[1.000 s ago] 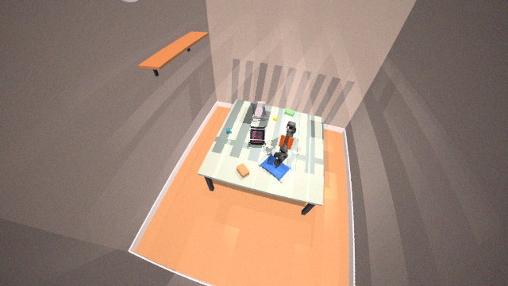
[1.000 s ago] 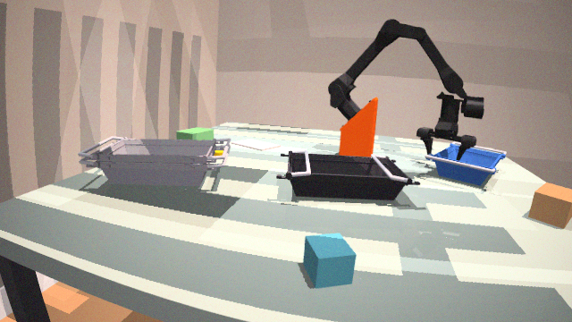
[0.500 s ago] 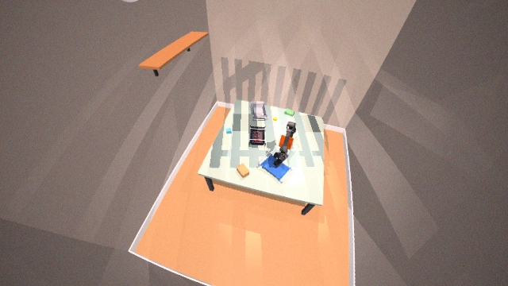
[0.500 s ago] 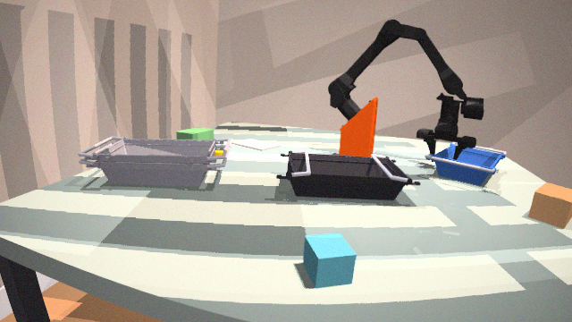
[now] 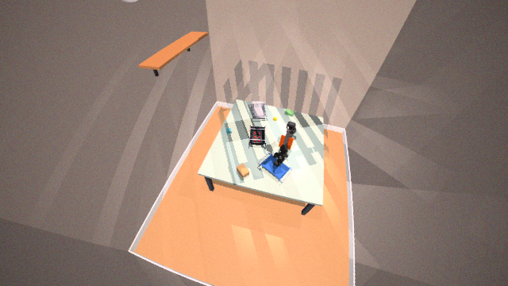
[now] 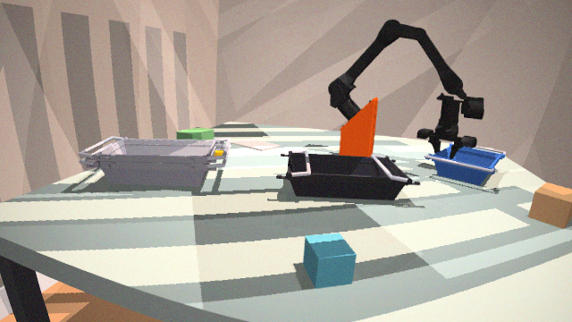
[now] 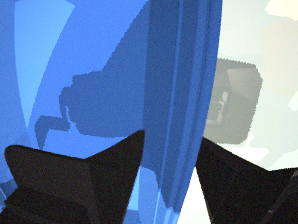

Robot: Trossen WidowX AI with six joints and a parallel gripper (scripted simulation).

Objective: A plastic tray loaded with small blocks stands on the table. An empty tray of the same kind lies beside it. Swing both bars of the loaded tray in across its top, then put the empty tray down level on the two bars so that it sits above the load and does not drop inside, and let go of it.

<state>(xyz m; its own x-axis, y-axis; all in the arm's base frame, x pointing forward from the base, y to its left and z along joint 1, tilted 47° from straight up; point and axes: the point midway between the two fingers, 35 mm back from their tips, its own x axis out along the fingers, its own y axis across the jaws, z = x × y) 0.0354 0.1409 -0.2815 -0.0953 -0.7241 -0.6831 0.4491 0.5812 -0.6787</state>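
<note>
Right now the blue tray is 70 mm to the left of my gripper tip, 40 mm ahead of it and 30 mm above it. Also, from my gripper tip: orange block 350 mm ahead, 200 mm to the left, 20 mm above; green block 870 mm to the right, 10 mm ahead, 10 mm above; cyan cube 680 mm ahead, 280 mm to the right, 10 mm above.
</note>
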